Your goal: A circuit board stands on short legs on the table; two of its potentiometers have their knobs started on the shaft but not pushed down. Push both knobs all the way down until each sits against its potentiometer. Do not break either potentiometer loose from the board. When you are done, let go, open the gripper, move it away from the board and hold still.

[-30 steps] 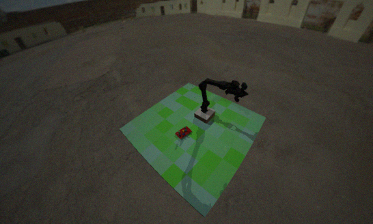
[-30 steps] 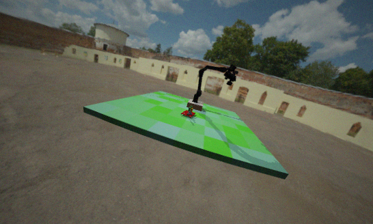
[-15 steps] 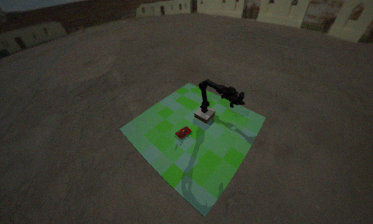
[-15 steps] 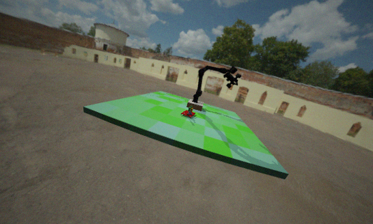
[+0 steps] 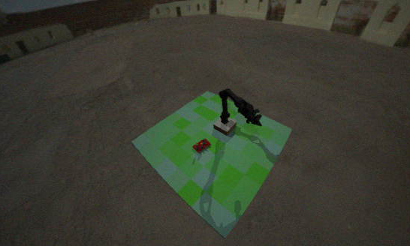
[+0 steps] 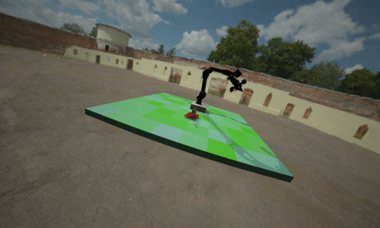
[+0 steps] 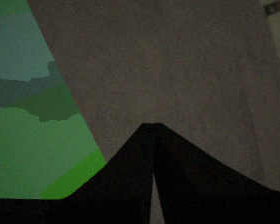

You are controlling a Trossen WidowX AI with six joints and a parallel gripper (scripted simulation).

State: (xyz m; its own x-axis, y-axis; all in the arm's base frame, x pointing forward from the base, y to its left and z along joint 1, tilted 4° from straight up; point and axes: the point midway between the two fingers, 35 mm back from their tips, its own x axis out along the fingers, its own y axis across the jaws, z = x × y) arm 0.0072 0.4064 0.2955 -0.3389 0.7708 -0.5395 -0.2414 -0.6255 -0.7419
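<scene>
The green knob is 360 mm to the right of my gripper tip, 320 mm ahead of it and 280 mm below it.
</scene>
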